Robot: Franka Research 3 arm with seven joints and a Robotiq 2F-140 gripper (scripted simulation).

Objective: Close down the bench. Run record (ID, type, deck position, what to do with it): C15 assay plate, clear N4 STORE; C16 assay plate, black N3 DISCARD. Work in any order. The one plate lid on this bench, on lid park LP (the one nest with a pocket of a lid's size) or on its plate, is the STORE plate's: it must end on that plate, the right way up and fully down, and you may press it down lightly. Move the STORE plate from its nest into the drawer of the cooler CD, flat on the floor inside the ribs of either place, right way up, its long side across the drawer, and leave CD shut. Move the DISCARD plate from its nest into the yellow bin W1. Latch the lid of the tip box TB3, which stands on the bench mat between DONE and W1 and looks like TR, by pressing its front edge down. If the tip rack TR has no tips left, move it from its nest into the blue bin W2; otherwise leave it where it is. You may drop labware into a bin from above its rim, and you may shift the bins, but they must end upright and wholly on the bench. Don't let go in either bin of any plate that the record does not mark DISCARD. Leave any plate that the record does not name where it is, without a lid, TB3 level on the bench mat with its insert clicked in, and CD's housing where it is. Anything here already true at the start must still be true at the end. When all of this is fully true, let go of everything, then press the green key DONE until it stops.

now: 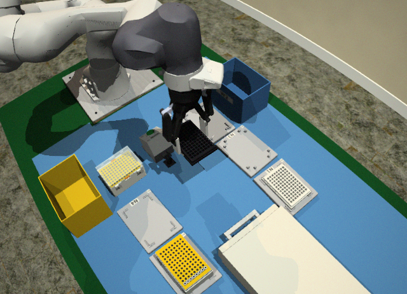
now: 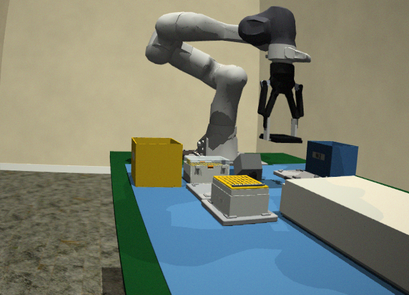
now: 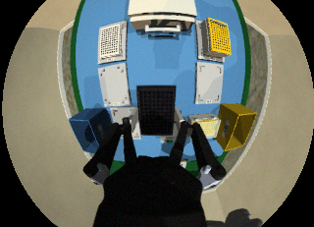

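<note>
My hand is 32 cm to the left of the yellow bin W1, 18 cm past it and 13 cm above it. Round my hand: nest N3: 16 cm to the left, 16 cm below, 9 cm ahead; green DONE key: 17 cm behind, 10 cm below, 1 cm to the right; black plate: 2 cm below.
</note>
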